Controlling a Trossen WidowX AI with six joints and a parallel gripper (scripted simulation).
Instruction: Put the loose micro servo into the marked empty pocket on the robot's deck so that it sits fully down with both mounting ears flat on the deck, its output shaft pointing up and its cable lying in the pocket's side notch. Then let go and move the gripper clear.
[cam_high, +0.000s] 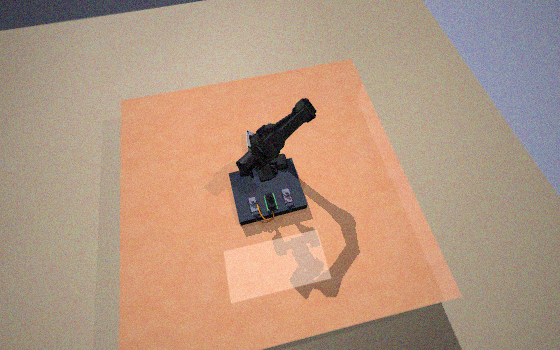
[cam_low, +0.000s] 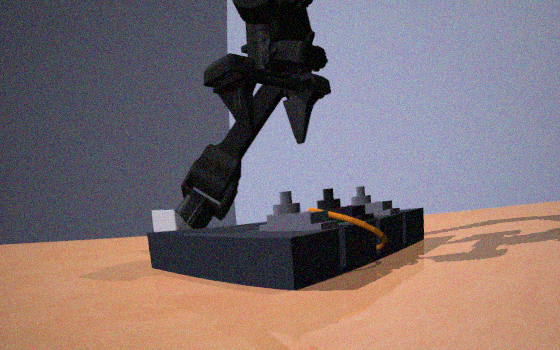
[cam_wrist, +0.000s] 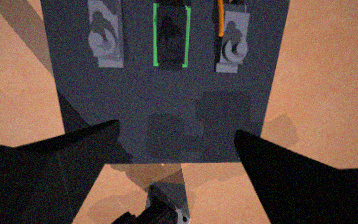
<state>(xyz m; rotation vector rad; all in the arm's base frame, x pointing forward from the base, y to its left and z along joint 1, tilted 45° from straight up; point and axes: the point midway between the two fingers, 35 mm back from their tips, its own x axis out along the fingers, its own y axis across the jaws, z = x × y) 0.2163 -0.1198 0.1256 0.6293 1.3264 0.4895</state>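
Now: gripper tip 13 cm above the dark robot deck and 3 cm past it.
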